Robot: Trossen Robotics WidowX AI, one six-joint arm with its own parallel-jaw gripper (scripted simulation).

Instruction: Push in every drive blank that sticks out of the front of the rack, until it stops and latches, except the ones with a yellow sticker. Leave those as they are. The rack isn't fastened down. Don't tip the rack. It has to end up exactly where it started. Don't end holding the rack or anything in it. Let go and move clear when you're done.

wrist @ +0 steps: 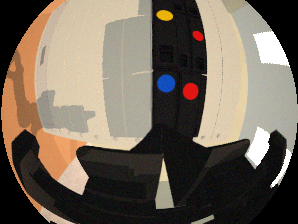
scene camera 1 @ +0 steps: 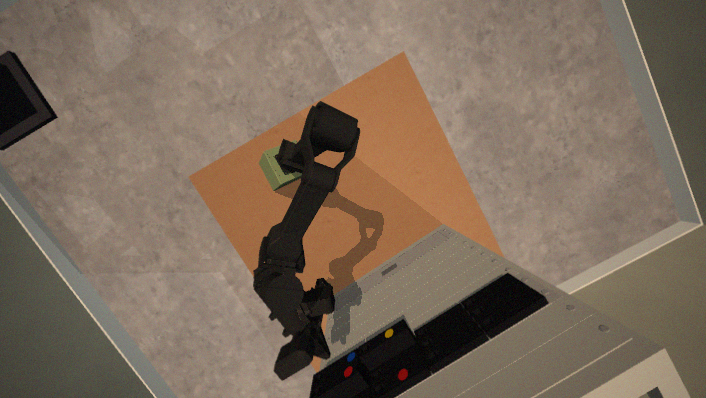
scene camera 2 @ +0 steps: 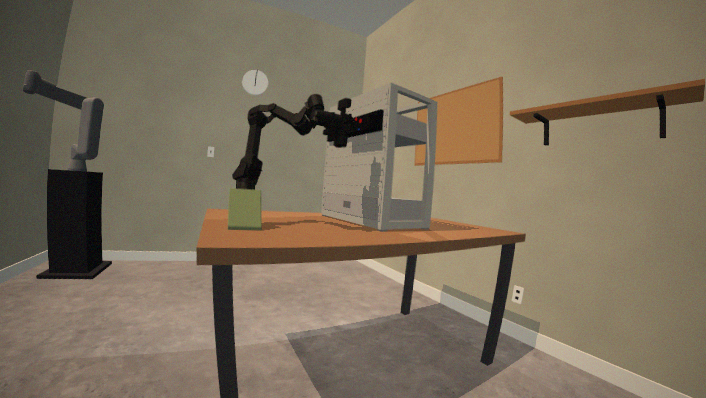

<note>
In view: my gripper (scene camera 1: 328,357) and a drive blank (wrist: 165,86).
My gripper shows as well in the wrist view (wrist: 159,127) and in scene camera 2 (scene camera 2: 360,127).
</note>
